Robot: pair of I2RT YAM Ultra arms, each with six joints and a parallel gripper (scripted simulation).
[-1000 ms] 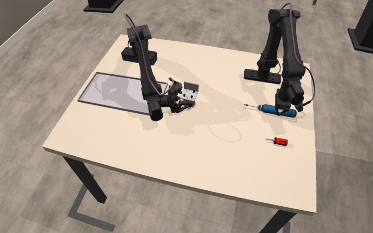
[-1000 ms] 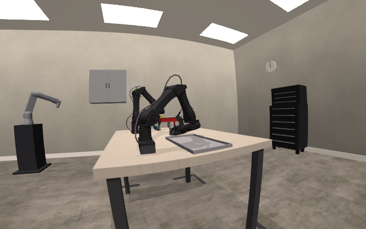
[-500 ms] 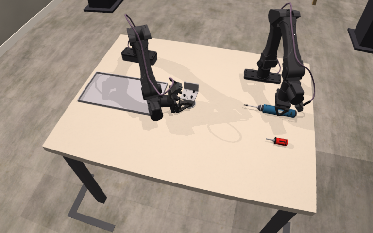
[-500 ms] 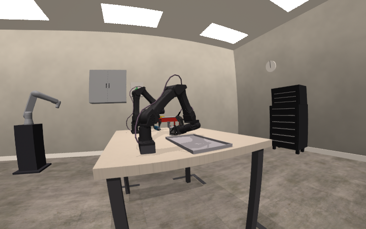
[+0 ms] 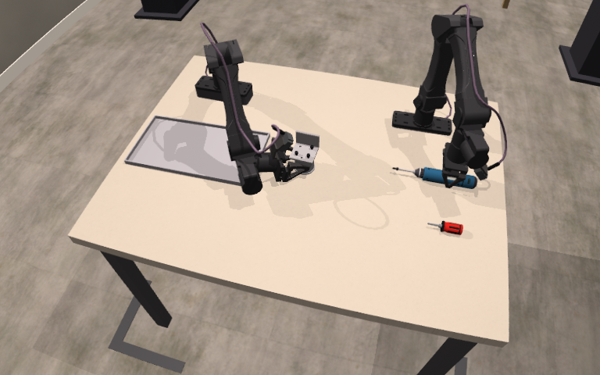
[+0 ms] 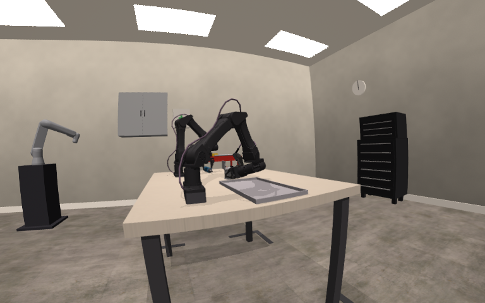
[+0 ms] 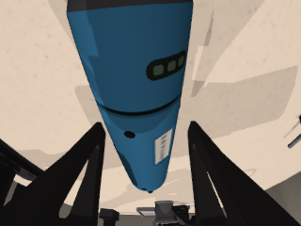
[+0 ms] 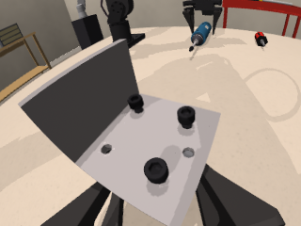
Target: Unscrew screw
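Right now the grey L-shaped bracket is 5 cm above my right hand. The rest, counted from my right hand: shallow grey tray (35 cm to the right, 2 cm below); small red-handled screwdriver (14 cm ahead, 43 cm to the left, 1 cm below).
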